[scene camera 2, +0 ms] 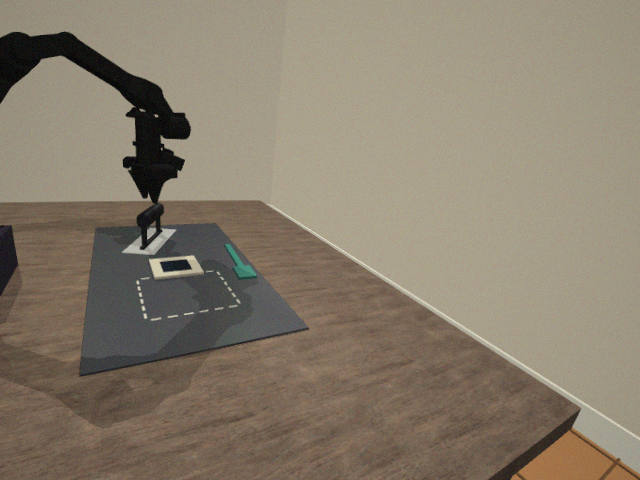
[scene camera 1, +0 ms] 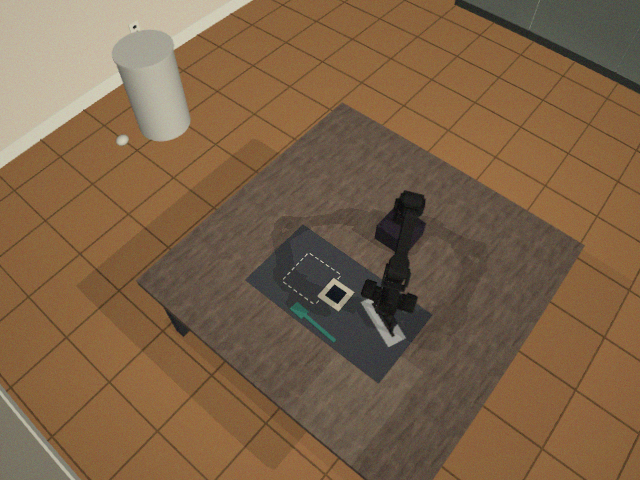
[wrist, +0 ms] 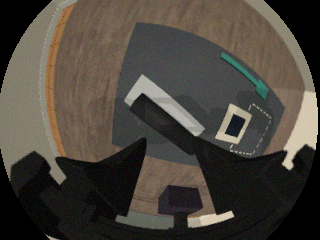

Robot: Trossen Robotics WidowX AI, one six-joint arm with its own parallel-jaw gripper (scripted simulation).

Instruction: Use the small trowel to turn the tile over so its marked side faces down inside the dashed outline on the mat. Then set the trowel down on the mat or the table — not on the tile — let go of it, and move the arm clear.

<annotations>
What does my gripper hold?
Nothing.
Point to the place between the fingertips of my gripper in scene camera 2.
149,200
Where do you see a grey mat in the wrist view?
187,67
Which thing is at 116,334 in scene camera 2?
A grey mat.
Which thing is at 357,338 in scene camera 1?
A grey mat.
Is my gripper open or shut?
Open.
</annotations>
